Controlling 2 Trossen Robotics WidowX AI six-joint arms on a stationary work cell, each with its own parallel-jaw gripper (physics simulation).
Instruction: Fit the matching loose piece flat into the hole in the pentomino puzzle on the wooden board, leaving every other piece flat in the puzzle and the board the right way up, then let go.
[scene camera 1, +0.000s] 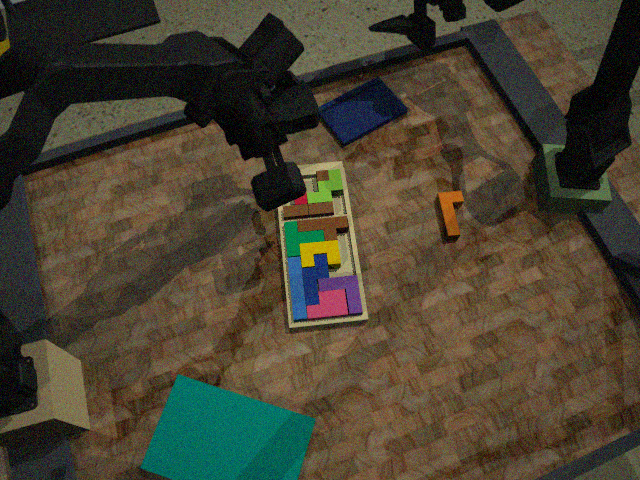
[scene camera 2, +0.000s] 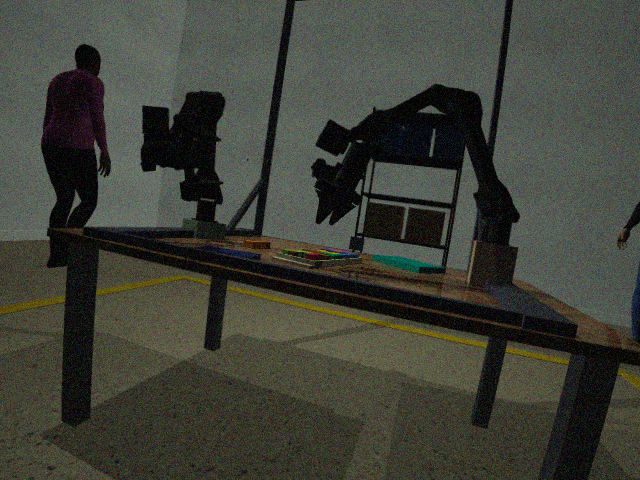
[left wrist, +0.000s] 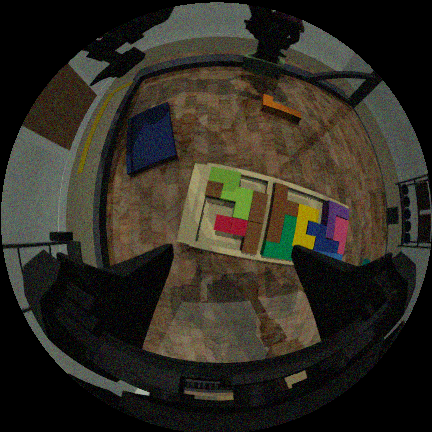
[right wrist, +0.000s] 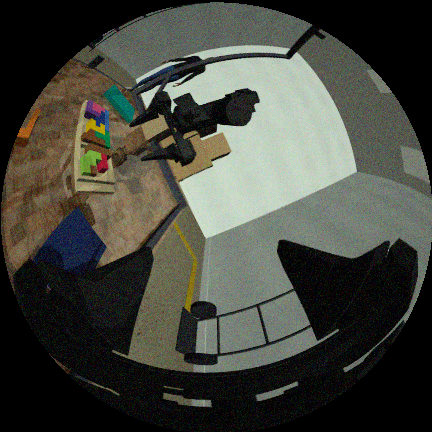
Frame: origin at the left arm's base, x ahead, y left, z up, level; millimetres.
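Seen in the pictures: left gripper, between the fingertips: (scene camera 2: 324, 224) (left wrist: 235, 251) (right wrist: 134, 141); right gripper, between the fingertips: (scene camera 1: 366, 0) (scene camera 2: 221, 162) (right wrist: 215, 251); left arm's base, origin of its link: (scene camera 1: 9, 388) (scene camera 2: 494, 243); right arm's base, origin of its link: (scene camera 1: 576, 171) (scene camera 2: 204, 221) (left wrist: 266, 57).
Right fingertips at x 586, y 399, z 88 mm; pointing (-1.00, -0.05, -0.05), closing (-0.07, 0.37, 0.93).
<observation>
Offsets run from my right fingertips to a thing's top centre.
The wooden board {dy -266, dx -155, dz -188 mm} (scene camera 1: 363, 305) (scene camera 2: 312, 265) (left wrist: 187, 220) lies flat, puzzle side up. Its lower compartment in scene camera 1 holds flat coloured pieces, including a yellow piece {dy -298, dx -162, dz -179 mm} (scene camera 1: 310, 253) (left wrist: 302, 232) and a purple piece {dy -370, dx -154, dz -179 mm} (scene camera 1: 353, 297); a hole runs beside the yellow piece along the right rim. The other compartment holds a lime piece {dy -188, dx -121, dz -179 mm} (scene camera 1: 320, 196) (left wrist: 242, 202), a red piece {dy -200, dx -163, dz -179 mm} (scene camera 1: 300, 199) (left wrist: 230, 225) and brown pieces. An orange piece {dy -290, dx +63, dz -185 mm} (scene camera 1: 449, 214) (left wrist: 282, 109) lies on the table. My left gripper (scene camera 2: 325, 217) (left wrist: 235, 251) is open and empty above the board's edge. My right gripper (right wrist: 215, 251) is open and empty, away from the board.
A dark blue tray {dy -49, dx -8, dz -192 mm} (scene camera 1: 361, 113) (left wrist: 152, 142) lies behind the board. A teal slab {dy -521, dx -355, dz -186 mm} (scene camera 1: 222, 428) (scene camera 2: 405, 262) lies near the front in scene camera 1. The right arm's green base block (scene camera 1: 578, 193) stands beyond the orange piece. Dark rails edge the table.
</observation>
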